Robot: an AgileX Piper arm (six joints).
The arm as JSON. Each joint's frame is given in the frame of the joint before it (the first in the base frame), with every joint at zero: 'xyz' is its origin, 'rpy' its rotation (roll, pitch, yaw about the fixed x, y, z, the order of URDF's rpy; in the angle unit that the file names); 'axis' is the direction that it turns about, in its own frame. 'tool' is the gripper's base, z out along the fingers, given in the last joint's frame.
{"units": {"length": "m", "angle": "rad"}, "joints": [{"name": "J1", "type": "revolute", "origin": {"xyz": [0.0, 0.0, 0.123], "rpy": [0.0, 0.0, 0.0]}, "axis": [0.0, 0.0, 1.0]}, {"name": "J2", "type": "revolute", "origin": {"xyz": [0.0, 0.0, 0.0], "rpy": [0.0, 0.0, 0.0]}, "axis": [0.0, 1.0, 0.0]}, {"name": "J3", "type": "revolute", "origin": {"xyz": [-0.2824, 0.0, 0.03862], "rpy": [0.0, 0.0, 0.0]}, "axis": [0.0, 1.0, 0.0]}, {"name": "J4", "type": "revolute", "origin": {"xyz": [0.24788, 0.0, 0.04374], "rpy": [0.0, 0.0, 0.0]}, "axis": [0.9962, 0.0, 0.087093]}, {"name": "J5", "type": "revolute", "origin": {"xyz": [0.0, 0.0, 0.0], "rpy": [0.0, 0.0, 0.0]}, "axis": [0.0, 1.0, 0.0]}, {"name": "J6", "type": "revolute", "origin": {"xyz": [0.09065, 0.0, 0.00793], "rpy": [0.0, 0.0, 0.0]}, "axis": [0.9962, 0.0, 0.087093]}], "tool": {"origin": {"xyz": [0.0, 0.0, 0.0], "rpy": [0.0, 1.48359, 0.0]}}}
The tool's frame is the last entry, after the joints.
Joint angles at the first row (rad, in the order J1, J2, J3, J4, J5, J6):
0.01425 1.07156 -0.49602 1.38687 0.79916 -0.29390
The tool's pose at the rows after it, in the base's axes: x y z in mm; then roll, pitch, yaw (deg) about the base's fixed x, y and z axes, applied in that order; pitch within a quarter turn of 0, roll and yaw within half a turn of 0:
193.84 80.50 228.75 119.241 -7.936 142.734
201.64 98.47 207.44 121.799 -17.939 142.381
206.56 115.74 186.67 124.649 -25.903 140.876
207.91 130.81 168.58 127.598 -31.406 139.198
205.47 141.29 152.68 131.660 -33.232 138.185
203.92 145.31 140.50 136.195 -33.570 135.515
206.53 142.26 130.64 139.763 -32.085 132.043
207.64 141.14 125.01 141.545 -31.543 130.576
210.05 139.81 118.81 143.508 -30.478 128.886
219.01 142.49 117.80 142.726 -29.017 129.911
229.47 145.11 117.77 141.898 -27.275 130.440
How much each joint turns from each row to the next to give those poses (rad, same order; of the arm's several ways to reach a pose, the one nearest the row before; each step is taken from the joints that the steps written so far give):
0.07577 0.13061 -0.00001 0.06639 -0.03157 0.06058
0.07812 0.12314 0.00002 0.08573 0.00281 0.04513
0.07255 0.11310 0.00001 0.09900 -0.00091 0.01668
0.06339 0.09224 0.00000 0.08715 0.00001 -0.00089
0.05092 0.06529 0.00000 0.02494 -0.01902 -0.00091
0.02854 0.04055 -0.00002 -0.00138 -0.03944 0.02218
-0.00091 0.02845 0.00000 0.00002 -0.05168 0.00218
-0.00004 0.01908 -0.00087 -0.00003 -0.02024 -0.00001
0.00004 0.02235 -0.00530 -0.00126 -0.02964 -0.00001
-0.00003 0.02443 -0.03371 -0.00188 -0.01178 -0.02101
0.00002 0.02188 -0.03820 -0.00010 -0.01984 -0.01603

